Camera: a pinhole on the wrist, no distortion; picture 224 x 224 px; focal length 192.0 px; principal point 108.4 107.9 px. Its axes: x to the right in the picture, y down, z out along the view. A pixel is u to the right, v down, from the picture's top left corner.
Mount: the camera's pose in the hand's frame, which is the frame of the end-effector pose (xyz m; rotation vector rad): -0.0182 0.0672 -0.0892 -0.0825 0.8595 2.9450
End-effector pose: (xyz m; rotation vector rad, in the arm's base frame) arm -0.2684 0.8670 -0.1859 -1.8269 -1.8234 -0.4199
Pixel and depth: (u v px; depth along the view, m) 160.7 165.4 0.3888
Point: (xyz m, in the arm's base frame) -0.1339 0.9181 -0.5327
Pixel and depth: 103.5 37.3 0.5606
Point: 0.2285 1.0396 -0.4886
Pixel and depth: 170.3 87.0 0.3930
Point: 0.0133 0.8712 -0.4885
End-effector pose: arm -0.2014 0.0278 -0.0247 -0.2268 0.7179 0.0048
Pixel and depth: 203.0 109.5 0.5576
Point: -0.2295 0.4952 0.3648
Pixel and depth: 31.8 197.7 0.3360
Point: 0.0459 0.1869 0.1031
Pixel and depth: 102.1 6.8 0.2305
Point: -0.2048 0.3226 -0.0501
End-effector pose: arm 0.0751 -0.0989 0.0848 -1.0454 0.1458 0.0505
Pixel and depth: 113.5 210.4 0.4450
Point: 0.0394 0.3129 0.2044
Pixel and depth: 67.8 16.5 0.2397
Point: 0.0824 0.0930 -0.1414
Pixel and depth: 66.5 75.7 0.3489
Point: 0.1101 0.2047 -0.0922
